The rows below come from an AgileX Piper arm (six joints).
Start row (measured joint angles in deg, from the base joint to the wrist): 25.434 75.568 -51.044 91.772 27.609 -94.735
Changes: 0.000 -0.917 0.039 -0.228 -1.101 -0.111; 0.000 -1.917 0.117 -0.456 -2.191 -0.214; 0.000 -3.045 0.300 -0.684 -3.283 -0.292; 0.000 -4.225 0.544 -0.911 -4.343 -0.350; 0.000 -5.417 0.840 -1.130 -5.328 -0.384; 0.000 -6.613 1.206 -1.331 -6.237 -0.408; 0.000 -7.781 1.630 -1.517 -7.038 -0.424; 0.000 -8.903 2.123 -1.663 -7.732 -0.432; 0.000 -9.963 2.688 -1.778 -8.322 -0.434; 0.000 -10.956 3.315 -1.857 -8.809 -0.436
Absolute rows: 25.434 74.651 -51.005 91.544 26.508 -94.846; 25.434 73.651 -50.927 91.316 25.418 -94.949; 25.434 72.523 -50.744 91.088 24.326 -95.027; 25.434 71.343 -50.500 90.861 23.266 -95.085; 25.434 70.151 -50.204 90.642 22.281 -95.119; 25.434 68.955 -49.838 90.441 21.372 -95.143; 25.434 67.787 -49.414 90.255 20.571 -95.159; 25.434 66.665 -48.921 90.109 19.877 -95.167; 25.434 65.605 -48.356 89.994 19.287 -95.169; 25.434 64.612 -47.729 89.915 18.800 -95.171
